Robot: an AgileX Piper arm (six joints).
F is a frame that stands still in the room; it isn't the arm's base.
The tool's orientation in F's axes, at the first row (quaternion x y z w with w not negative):
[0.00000 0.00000 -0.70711 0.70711]
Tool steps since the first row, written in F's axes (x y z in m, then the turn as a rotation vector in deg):
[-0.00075 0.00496 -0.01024 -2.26 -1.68 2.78]
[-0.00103 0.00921 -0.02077 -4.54 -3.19 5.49]
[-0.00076 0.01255 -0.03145 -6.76 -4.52 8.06]
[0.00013 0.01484 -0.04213 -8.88 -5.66 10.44]
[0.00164 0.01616 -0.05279 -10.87 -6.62 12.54]
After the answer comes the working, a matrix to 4 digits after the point.
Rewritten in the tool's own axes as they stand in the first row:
[-0.00496 -0.00075 -0.01024 1.68 -2.26 2.78]
[-0.00921 -0.00103 -0.02077 3.19 -4.54 5.49]
[-0.01255 -0.00076 -0.03145 4.52 -6.76 8.06]
[-0.01484 0.00013 -0.04213 5.66 -8.88 10.44]
[-0.01616 0.00164 -0.05279 6.62 -10.87 12.54]

The tool's axes in the first row as the columns of a matrix, in F's axes (rounded; the answer above uses it unrounded):
[0.0000 1.0000 0.0000]
[-1.0000 0.0000 0.0000]
[0.0000 0.0000 1.0000]

